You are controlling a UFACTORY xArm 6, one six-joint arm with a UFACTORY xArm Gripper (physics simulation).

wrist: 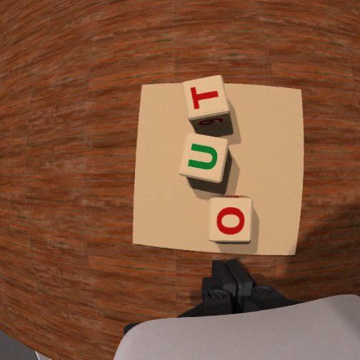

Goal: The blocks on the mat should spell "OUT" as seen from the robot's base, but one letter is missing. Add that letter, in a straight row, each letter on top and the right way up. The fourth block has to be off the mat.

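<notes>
Three cream blocks stand on the tan mat [270, 150]. The block with a red O on top [230, 220] is near the mat's lower edge. The block with a green U on top [204, 157] is near the middle, a little to the left and slightly turned. The block with a red T on top [205, 97] is at the mat's upper edge, also slightly turned, with a dark red mark on its side. The three blocks stand apart, and O is offset to the right of the other two. My gripper [221, 279] is shut and empty, below the O block in the view. A fourth block does not show.
The brown wooden table [65, 150] surrounds the mat. A dark shadow lies on the table at the right and lower right. A grey and white surface shows at the lower left corner.
</notes>
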